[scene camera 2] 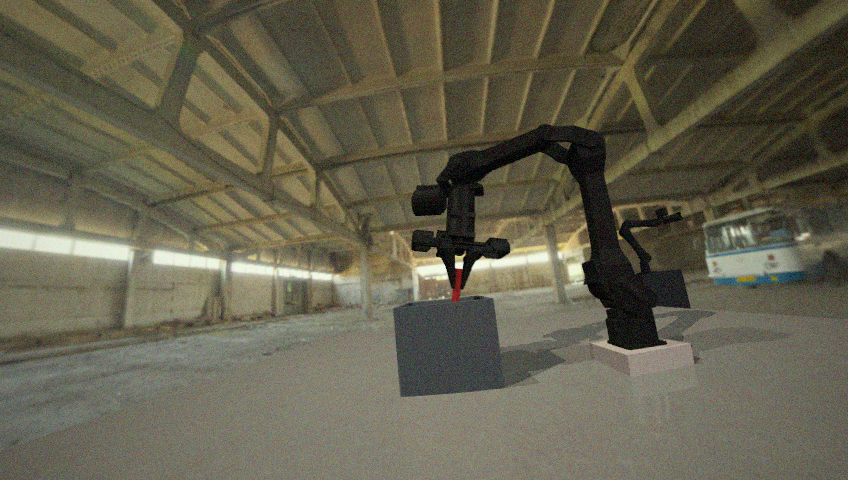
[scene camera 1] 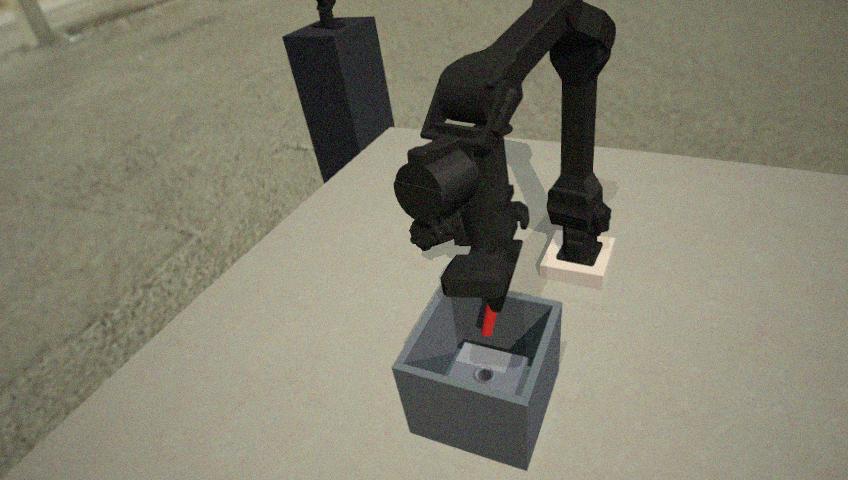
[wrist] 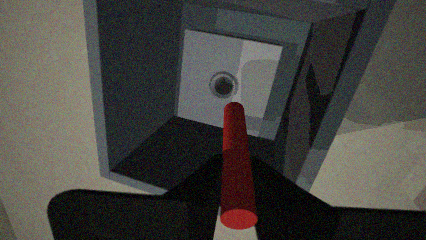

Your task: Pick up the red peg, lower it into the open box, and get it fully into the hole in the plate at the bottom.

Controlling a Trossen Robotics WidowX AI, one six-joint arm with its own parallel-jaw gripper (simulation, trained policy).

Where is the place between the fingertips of my gripper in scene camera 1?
498, 307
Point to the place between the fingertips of my gripper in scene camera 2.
457, 289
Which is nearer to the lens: the red peg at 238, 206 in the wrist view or the pale plate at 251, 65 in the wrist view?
The red peg.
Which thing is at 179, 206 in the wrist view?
My gripper.
